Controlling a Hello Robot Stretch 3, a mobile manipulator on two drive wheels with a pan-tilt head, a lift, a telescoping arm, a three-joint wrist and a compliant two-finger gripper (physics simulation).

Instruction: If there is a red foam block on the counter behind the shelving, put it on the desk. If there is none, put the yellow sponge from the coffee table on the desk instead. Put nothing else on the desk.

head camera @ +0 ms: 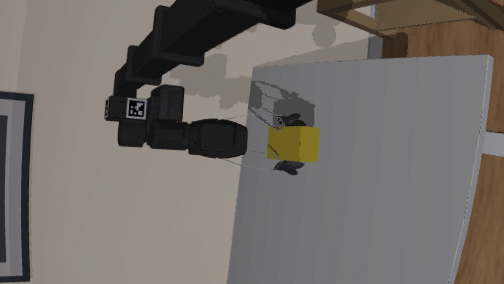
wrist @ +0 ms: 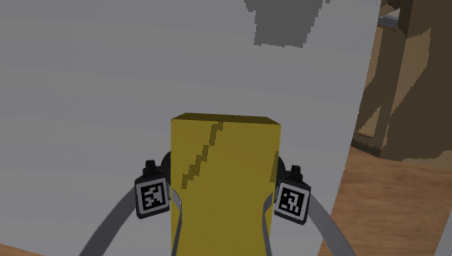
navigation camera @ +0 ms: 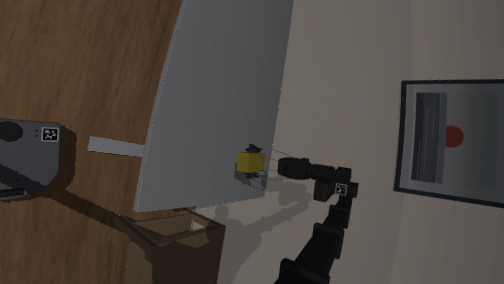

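Where they show: gripper, fingertip midpoint: (wrist: 223, 168); robot's base at its link origin: (navigation camera: 9, 130).
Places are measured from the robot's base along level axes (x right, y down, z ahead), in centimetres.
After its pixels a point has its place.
The yellow sponge (head camera: 309, 145) @[x 51.8, y -89.5, z -1.9 cm] (navigation camera: 244, 162) @[x 51.8, y -90.0, z -2.0 cm] (wrist: 225, 150) @[x 60.2, y -91.7, z -2.2 cm] is a yellow block held between the two fingertips of my gripper (head camera: 290, 144) @[x 57.3, y -86.5, z -2.1 cm] (navigation camera: 253, 162) @[x 57.3, y -86.5, z -2.1 cm] (wrist: 223, 168) @[x 57.3, y -86.5, z -2.1 cm], which is shut on it. Sponge and gripper are over the grey desk (head camera: 375, 200) @[x 50.1, y -72.0, z 8.5 cm] (navigation camera: 215, 75) @[x 53.1, y -72.1, z 28.5 cm] (wrist: 100, 100) @[x 62.0, y -72.0, z 16.4 cm], near its wall side and near one short end. Their shadow falls on the desk top beside them, apart from the sponge, so the sponge appears to be a little above the top. The underside of the sponge is hidden. A red foam block, the counter and the coffee table do not show in the views.
A brown wooden piece of furniture (head camera: 425, 17) @[x 71.7, y -15.1, z -54.7 cm] (navigation camera: 185, 260) @[x 67.3, y -45.1, z -65.9 cm] (wrist: 422, 110) @[x 61.9, y -45.0, z -61.9 cm] stands past the desk's short end. The wall (head camera: 125, 210) @[x 114.0, y -108.6, z 20.0 cm] (navigation camera: 345, 90) @[x 115.9, y -110.1, z 37.6 cm] runs along the desk's far side, with a framed picture (head camera: 26, 200) @[x 111.3, y -138.3, z 16.9 cm] (navigation camera: 399, 135) @[x 111.1, y -137.8, z 13.9 cm]. My base (navigation camera: 35, 165) @[x 8.5, y -16.0, z -13.1 cm] stands on the wood floor.
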